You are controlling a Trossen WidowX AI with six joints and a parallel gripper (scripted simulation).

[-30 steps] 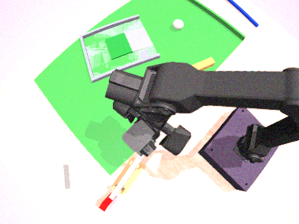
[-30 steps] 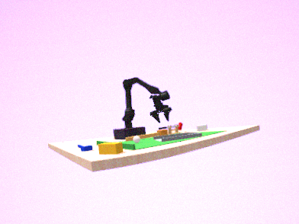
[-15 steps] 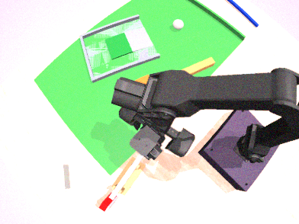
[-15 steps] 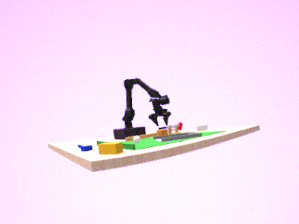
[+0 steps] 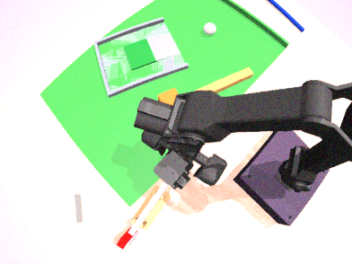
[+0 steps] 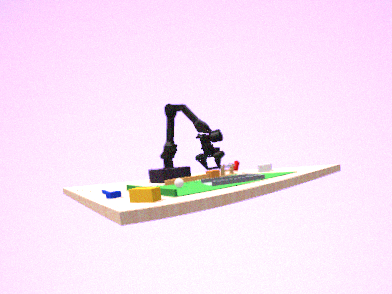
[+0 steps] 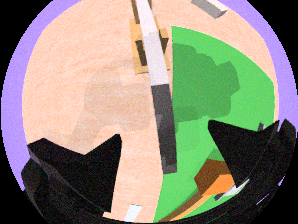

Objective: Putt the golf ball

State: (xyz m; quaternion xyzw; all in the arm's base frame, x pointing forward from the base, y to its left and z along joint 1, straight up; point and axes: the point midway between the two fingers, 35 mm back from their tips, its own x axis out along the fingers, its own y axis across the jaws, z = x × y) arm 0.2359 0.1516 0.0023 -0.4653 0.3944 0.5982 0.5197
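Right now my gripper tip is 2 cm past the red putter and 11 cm to the right of it. The rest, counted from my gripper tip: wooden rack 2 cm behind, 13 cm to the left, 2 cm below; then green mat 24 cm ahead, 21 cm to the right, 5 cm below; then white block 14 cm ahead, 31 cm to the left, 3 cm below.
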